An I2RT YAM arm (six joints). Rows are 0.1 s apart.
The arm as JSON. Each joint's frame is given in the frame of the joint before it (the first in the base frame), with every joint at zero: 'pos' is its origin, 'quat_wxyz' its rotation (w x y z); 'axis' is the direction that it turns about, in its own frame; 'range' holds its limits. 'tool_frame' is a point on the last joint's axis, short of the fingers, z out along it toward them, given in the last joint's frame.
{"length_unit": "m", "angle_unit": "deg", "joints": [
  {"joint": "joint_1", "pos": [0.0, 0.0, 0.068], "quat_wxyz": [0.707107, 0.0, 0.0, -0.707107], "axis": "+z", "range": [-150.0, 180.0]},
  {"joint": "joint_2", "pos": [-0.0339, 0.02, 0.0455], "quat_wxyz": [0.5, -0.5, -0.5, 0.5], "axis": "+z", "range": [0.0, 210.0]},
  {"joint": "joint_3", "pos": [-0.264, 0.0, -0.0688], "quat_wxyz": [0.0, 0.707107, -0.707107, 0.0], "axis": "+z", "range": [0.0, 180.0]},
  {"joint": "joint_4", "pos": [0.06, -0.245, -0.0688], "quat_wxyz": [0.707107, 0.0, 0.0, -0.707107], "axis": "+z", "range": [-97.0, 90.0]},
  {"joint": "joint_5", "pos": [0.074, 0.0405, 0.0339], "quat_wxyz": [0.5, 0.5, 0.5, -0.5], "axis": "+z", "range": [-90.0, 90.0]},
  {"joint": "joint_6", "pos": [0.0, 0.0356, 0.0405], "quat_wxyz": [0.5, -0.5, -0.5, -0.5], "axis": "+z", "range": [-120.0, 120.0]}
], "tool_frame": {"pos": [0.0, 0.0, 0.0], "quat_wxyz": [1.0, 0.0, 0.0, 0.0]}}
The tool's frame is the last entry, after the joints.
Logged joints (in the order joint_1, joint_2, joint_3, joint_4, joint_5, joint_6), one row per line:
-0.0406 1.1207 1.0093 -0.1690 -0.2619 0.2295
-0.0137 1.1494 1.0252 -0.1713 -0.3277 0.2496
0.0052 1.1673 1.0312 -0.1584 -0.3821 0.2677
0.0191 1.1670 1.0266 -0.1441 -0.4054 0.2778
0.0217 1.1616 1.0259 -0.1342 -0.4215 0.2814
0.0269 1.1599 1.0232 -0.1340 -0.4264 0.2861
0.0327 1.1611 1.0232 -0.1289 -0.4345 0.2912
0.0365 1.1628 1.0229 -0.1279 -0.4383 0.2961
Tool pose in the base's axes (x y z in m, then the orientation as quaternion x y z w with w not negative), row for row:
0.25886 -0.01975 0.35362 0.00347 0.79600 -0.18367 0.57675
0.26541 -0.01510 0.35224 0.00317 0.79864 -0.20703 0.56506
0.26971 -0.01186 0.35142 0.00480 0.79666 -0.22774 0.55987
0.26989 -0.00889 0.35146 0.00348 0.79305 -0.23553 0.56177
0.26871 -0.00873 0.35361 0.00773 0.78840 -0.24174 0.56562
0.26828 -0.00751 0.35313 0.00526 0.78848 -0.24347 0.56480
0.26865 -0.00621 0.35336 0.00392 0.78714 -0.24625 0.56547
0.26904 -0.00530 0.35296 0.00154 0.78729 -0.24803 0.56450
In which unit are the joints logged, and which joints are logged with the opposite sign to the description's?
The joints are logged in radians. Opposite sign: joint_5, joint_6.
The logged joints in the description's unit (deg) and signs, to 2 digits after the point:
-2.33 64.21 57.83 -9.68 15.01 -13.15
-0.78 65.86 58.74 -9.81 18.78 -14.30
0.30 66.88 59.08 -9.08 21.89 -15.34
1.09 66.86 58.82 -8.26 23.23 -15.92
1.24 66.55 58.78 -7.69 24.15 -16.12
1.54 66.46 58.63 -7.68 24.43 -16.39
1.87 66.53 58.63 -7.39 24.90 -16.68
2.09 66.62 58.61 -7.33 25.11 -16.97

